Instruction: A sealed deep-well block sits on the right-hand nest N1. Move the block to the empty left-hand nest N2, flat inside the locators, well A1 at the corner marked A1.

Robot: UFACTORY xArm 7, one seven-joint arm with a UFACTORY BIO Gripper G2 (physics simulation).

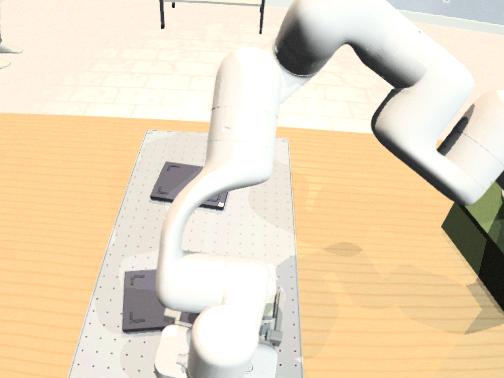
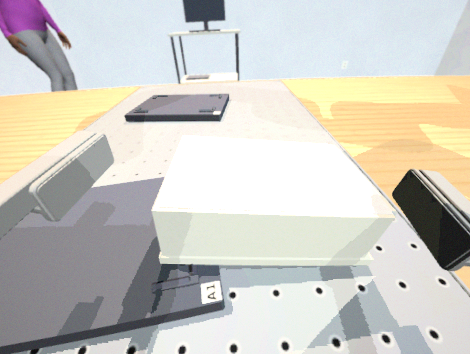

One and the same spot on a grey perforated plate: (image 2: 403, 294) is (image 1: 274, 326).
